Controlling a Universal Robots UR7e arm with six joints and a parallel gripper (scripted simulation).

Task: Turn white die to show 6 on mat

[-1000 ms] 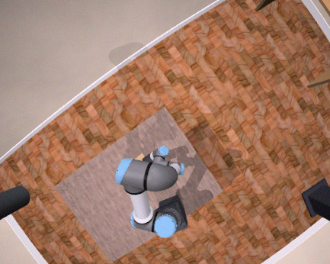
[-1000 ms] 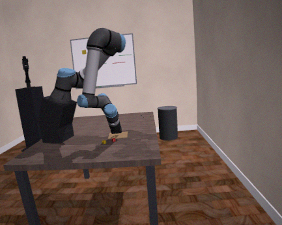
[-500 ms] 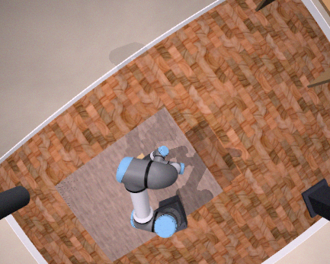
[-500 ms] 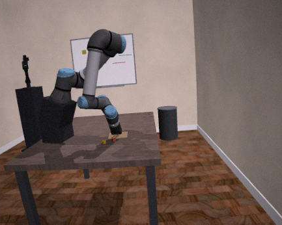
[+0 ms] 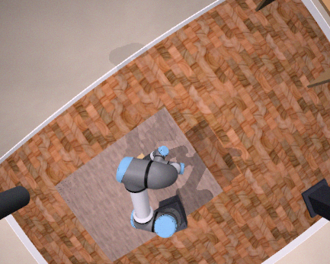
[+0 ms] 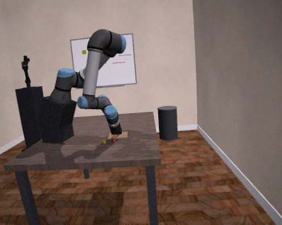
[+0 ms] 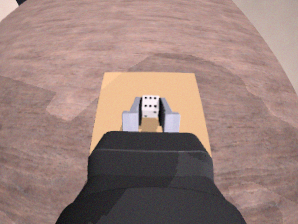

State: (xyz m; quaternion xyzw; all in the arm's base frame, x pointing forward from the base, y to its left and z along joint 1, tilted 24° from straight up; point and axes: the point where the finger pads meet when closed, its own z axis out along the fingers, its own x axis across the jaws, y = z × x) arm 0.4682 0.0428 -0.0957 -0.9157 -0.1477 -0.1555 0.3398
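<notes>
Now: the white die 1 cm to the left of my hand and 1 cm below it. Round my hand: yellow die (6 cm behind, 15 cm to the right, 2 cm below); then red die (12 cm to the right, 2 cm below); then tan mat (1 cm to the left, 3 cm below).
</notes>
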